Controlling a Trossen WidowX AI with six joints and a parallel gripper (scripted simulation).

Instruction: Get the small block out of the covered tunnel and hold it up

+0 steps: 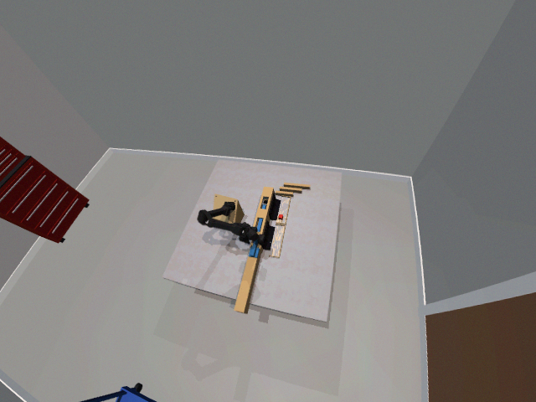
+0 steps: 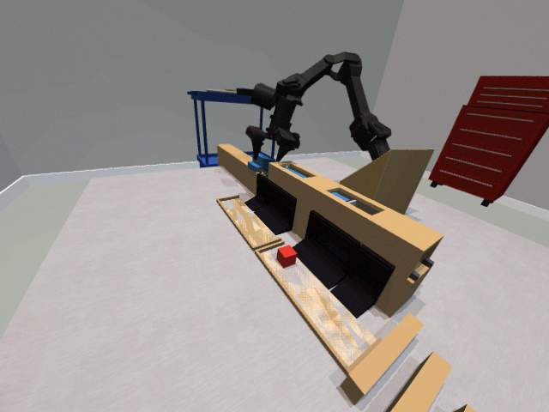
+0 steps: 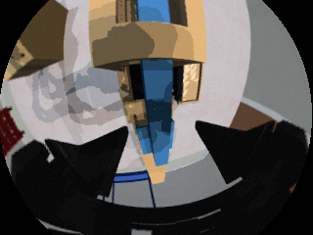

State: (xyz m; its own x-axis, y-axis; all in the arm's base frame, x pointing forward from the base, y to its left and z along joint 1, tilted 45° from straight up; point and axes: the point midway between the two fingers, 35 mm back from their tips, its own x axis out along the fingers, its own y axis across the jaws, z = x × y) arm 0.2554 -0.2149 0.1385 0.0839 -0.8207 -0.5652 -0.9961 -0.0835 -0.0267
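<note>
The tan covered tunnel is 2 cm ahead of my gripper tip, 5 cm to the left of it and 7 cm below it.
</note>
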